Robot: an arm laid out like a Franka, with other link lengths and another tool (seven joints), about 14 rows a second.
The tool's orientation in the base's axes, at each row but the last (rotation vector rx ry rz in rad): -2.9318 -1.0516 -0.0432; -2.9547 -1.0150 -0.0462; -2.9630 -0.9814 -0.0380; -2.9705 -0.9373 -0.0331; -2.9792 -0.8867 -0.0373; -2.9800 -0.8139 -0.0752
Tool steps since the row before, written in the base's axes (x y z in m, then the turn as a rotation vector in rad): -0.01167 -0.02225 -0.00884 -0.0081 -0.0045 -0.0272; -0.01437 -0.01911 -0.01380 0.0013 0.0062 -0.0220; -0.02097 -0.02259 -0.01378 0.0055 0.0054 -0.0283; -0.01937 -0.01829 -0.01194 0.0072 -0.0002 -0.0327; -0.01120 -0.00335 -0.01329 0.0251 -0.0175 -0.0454; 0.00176 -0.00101 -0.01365 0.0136 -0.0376 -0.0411
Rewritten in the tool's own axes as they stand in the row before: -0.02344 0.00989 0.00787 -0.0101 -0.0013 0.0269; -0.02353 0.00633 0.01298 0.0041 -0.0039 0.0222; -0.03070 0.00576 0.01282 0.0068 -0.0007 0.0285; -0.02669 0.00408 0.01112 0.0049 0.0049 0.0328; -0.01164 -0.00299 0.01300 0.0100 0.0295 0.0450; 0.00018 0.00227 0.01361 -0.0098 0.0408 0.0391
